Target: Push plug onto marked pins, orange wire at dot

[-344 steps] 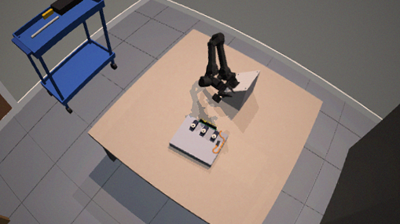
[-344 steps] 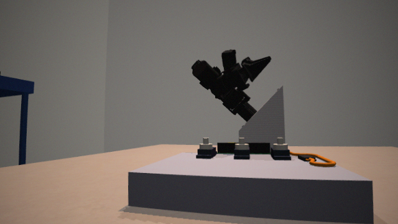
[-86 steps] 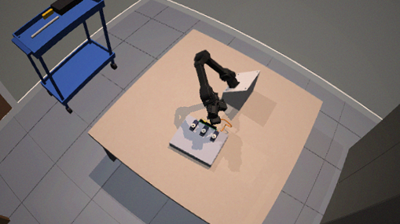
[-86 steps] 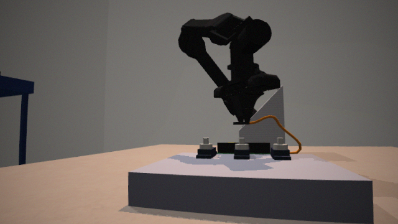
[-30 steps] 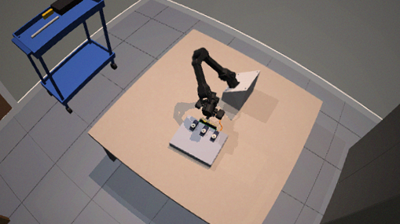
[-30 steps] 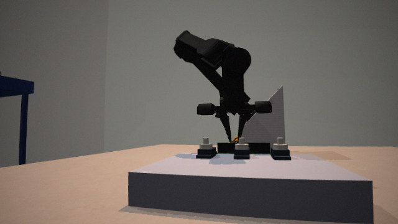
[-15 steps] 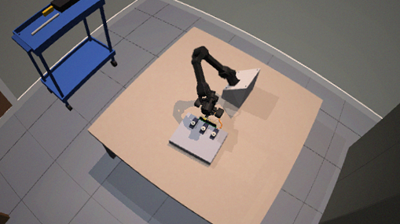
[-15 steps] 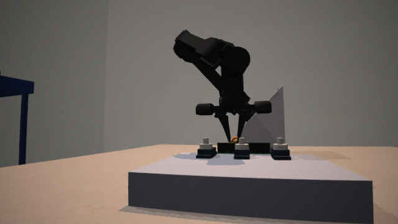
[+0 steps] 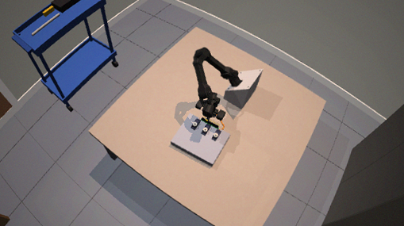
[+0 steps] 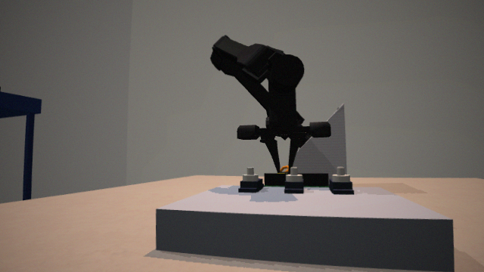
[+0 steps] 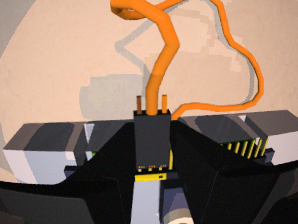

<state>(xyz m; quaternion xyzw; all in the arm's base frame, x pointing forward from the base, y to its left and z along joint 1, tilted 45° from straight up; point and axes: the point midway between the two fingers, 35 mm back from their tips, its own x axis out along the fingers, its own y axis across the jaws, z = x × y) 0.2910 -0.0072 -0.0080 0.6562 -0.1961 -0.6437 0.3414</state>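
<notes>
Now: gripper tip 30 mm short of the yellow marked band. From my gripper tip the other things lie so: grey printed holder (180 mm ahead, 60 mm to the left, 50 mm below).
</notes>
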